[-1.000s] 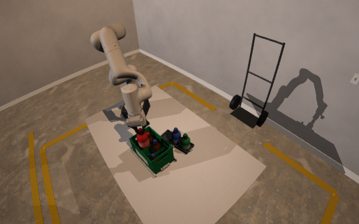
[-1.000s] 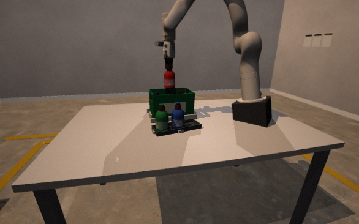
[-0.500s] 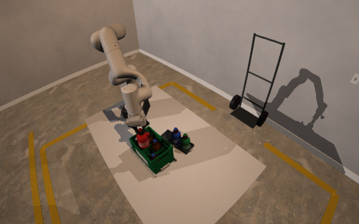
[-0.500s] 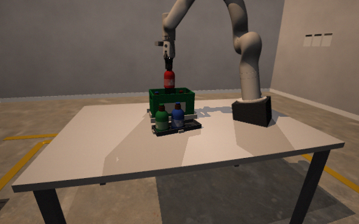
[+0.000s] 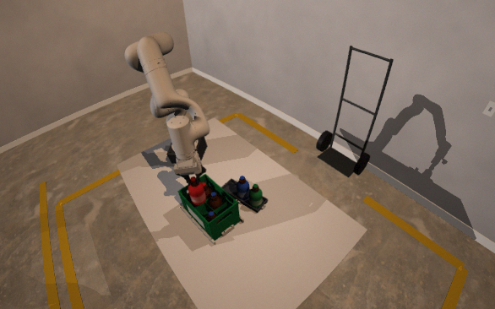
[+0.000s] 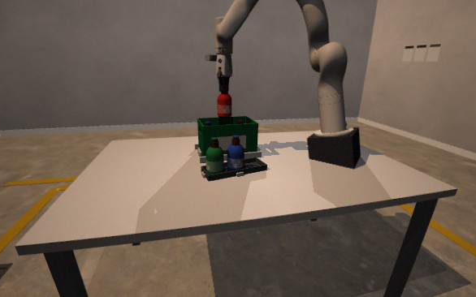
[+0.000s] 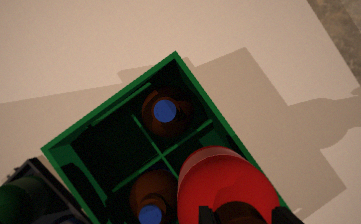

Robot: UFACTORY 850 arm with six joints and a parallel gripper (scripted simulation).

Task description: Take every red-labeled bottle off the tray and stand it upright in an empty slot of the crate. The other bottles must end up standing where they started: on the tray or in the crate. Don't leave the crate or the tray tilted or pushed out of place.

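The red-labeled bottle lies 7 cm below my hand. The rest, counted from my hand: green crate (5 cm to the left, 25 cm below); brown bottle (9 cm to the left, 25 cm below); blue-labeled bottle (1 cm ahead, 27 cm to the left, 25 cm below).
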